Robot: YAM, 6 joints.
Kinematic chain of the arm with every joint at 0, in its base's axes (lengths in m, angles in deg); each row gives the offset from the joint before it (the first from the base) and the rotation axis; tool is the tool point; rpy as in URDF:
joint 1: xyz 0 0 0.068 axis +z
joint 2: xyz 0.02 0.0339 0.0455 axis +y
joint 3: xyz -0.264 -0.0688 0 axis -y
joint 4: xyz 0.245 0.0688 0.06 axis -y
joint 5: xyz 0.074 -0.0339 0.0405 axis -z
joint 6: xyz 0.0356 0 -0.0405 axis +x
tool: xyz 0 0 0 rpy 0 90 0
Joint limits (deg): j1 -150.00..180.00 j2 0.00..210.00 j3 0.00..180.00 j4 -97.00..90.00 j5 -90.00..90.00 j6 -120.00..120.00
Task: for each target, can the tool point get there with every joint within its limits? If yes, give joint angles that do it. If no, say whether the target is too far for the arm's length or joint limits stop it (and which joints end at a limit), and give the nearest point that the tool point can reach.
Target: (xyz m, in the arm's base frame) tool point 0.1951 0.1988 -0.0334
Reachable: yes | joints 39.34 149.72 70.96 -67.76 -57.51 36.51
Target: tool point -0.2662 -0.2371 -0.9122
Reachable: no: too far | nearest point -0.2180 -0.1942 -0.3777 | short by 0.538 m
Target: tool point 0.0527 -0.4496 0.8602
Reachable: no: too far | nearest point 0.0389 -0.3315 0.6550 | short by 0.237 m
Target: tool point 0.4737 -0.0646 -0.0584
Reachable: yes | joints -4.28 167.34 120.94 -51.37 54.75 90.20
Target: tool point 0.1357 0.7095 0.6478
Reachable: no: too far | nearest point 0.0973 0.5089 0.4924 | short by 0.257 m
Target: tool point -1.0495 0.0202 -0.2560
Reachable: no: too far | nearest point -0.6089 0.0117 -0.0979 | short by 0.468 m
